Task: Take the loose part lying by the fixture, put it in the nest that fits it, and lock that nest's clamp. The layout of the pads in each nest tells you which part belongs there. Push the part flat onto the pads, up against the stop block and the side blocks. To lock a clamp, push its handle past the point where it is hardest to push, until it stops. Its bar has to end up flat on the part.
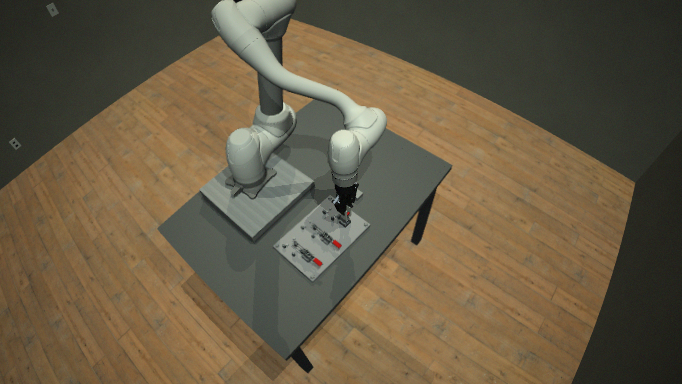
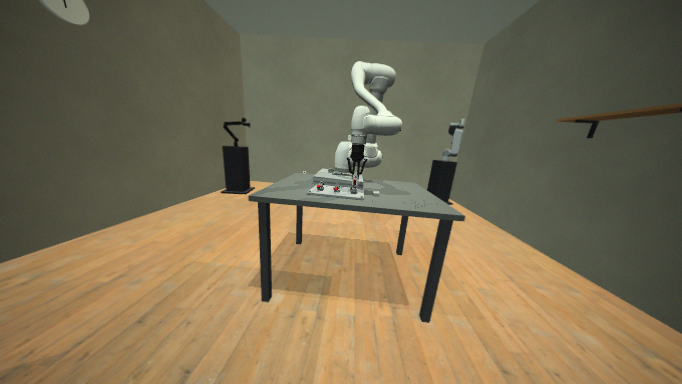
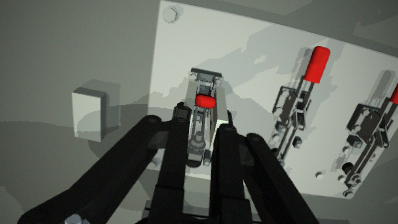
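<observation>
Pictured: a plate, a part, my gripper.
</observation>
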